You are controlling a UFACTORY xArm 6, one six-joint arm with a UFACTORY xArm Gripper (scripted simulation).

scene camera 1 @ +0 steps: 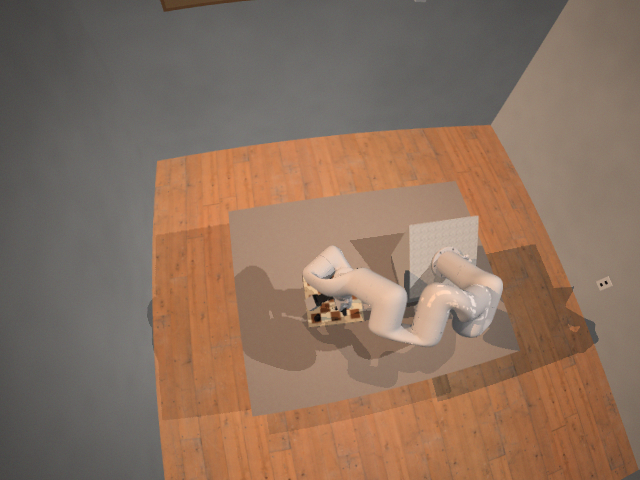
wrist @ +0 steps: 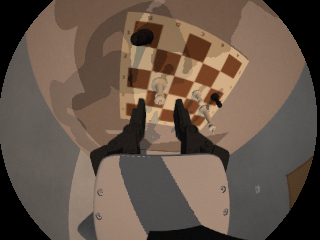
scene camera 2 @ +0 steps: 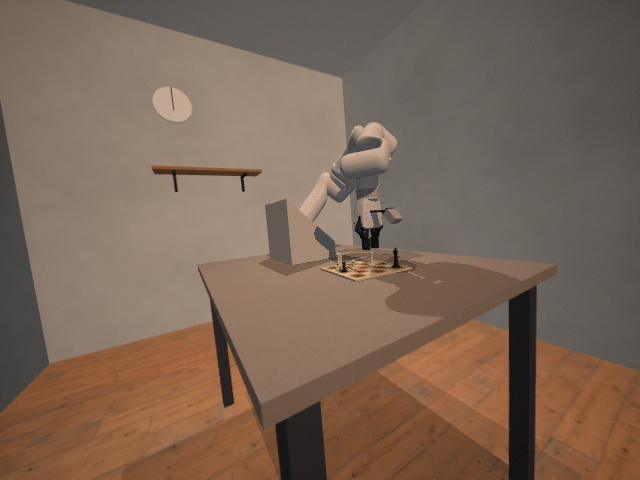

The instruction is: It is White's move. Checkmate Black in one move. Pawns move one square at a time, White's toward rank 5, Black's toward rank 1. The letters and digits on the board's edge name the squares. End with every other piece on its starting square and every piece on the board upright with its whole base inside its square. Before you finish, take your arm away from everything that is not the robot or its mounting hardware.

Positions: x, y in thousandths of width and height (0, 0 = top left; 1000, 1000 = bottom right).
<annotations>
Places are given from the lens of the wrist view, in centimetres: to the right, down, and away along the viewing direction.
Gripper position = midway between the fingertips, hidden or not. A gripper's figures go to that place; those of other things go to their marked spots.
my gripper (wrist: 502, 444): 0, -2, 13
chessboard (wrist: 589, 244): 5, -10, 13
</annotations>
